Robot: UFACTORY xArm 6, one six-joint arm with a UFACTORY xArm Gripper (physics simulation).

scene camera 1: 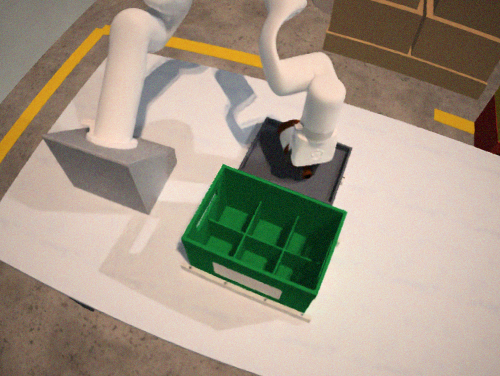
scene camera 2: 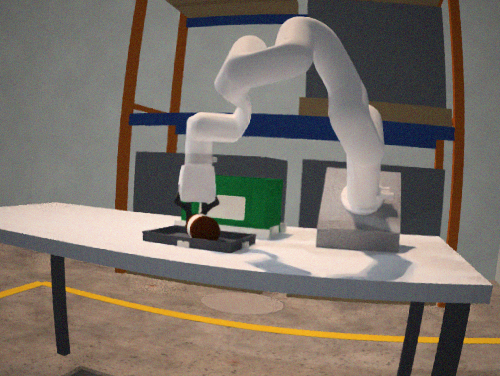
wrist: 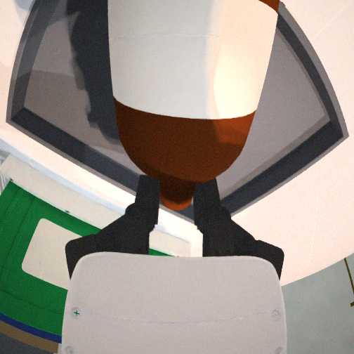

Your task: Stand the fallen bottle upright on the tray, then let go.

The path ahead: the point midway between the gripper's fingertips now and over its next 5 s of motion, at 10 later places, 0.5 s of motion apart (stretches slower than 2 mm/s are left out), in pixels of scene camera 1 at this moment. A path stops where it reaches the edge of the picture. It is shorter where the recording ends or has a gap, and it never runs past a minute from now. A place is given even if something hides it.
The gripper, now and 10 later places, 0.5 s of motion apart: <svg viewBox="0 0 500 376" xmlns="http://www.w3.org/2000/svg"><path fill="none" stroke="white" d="M304 172L306 166L309 155L313 139L317 122L318 119L318 120L318 121L317 122L316 124L316 125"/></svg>
